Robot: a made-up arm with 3 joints.
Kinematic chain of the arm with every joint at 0, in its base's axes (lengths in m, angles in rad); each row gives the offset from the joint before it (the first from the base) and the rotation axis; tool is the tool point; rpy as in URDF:
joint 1: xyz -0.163 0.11 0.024 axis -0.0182 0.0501 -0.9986
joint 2: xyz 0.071 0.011 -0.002 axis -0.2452 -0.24 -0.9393
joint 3: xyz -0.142 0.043 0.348 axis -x
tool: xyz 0.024 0.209 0.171 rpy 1.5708 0 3.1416
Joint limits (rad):
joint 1: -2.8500..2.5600
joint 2: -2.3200..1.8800
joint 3: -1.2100..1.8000
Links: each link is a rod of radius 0.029 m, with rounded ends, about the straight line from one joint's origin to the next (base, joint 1, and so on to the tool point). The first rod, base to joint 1, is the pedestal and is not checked.
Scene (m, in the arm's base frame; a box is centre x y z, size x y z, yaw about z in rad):
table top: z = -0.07
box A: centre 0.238 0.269 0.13 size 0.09 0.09 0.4 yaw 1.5
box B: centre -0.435 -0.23 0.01 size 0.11 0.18 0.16 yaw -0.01
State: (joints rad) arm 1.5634 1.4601 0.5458
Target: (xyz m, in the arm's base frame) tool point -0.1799 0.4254 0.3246
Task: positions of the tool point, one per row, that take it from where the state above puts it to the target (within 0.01 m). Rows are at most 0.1 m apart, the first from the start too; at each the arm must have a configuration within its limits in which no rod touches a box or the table.
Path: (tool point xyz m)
1: 0.2453 -0.1546 0.2776
2: 0.2692 -0.0605 0.2986
3: 0.2642 0.0331 0.3280
4: 0.2312 0.1172 0.3635
5: 0.1741 0.1836 0.4021
6: 0.0991 0.2258 0.4407
7: 0.0143 0.2398 0.4759
8: -0.0714 0.2245 0.5049
9: -0.1490 0.1818 0.5253
10: -0.1280 0.2389 0.4938
11: -0.1225 0.2957 0.4563
12: -0.1313 0.3478 0.4143
13: -0.1514 0.3918 0.3698
14: -0.1799 0.4254 0.3246

